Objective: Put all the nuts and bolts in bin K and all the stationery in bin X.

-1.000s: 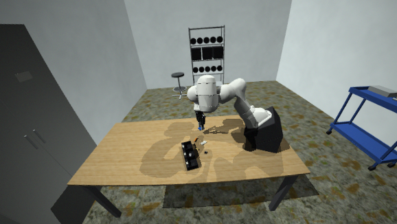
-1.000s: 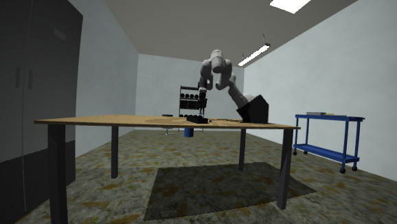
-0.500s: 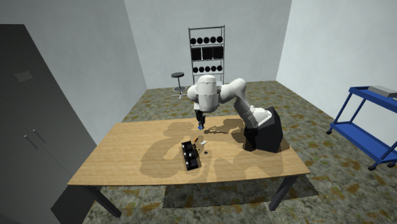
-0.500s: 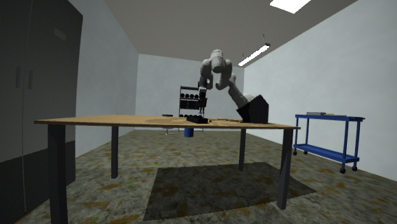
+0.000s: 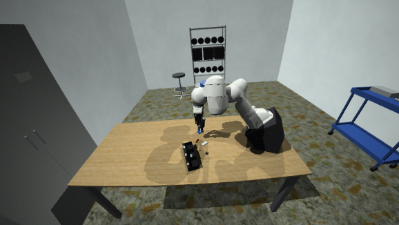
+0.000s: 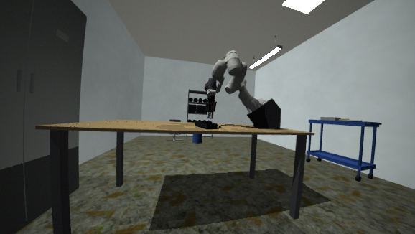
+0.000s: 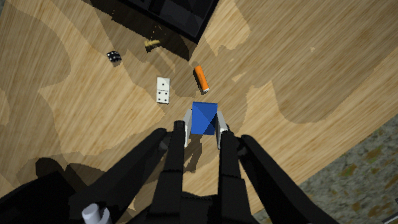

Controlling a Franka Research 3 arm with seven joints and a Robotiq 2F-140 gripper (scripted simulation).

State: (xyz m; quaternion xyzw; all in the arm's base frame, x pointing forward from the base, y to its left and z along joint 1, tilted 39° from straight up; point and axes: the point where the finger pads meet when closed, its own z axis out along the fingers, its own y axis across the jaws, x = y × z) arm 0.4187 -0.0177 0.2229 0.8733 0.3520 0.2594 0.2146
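The black bin row lies 23 cm to the left of my hand, 9 cm ahead of it and 8 cm below it. The rest, counted from my hand: orange cylinder (9 cm below, 4 cm to the left, 4 cm ahead); flat blue block (3 cm below); white domino (10 cm below, 9 cm to the left, 3 cm behind).
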